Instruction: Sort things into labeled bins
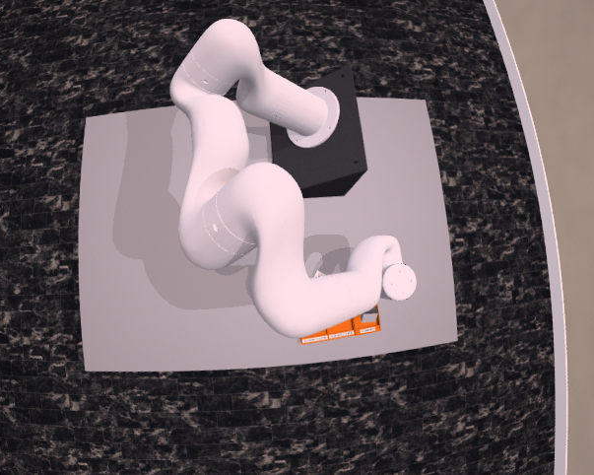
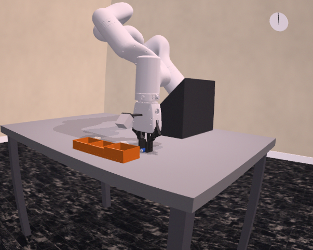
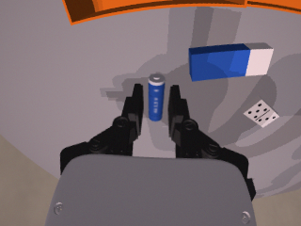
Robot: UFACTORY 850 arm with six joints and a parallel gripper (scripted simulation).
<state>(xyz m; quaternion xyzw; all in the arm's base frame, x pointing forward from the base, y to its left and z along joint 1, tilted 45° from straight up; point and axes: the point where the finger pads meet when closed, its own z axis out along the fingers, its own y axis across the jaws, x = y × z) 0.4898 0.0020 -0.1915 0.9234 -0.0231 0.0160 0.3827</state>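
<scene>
Right now the blue battery is 2 cm below my hand. The rest, counted from my hand: blue-and-white block: 4 cm ahead, 7 cm to the right, 2 cm below; then orange battery: 12 cm ahead, 8 cm to the right, 1 cm below; then white domino: 2 cm behind, 12 cm to the right, 2 cm below.
</scene>
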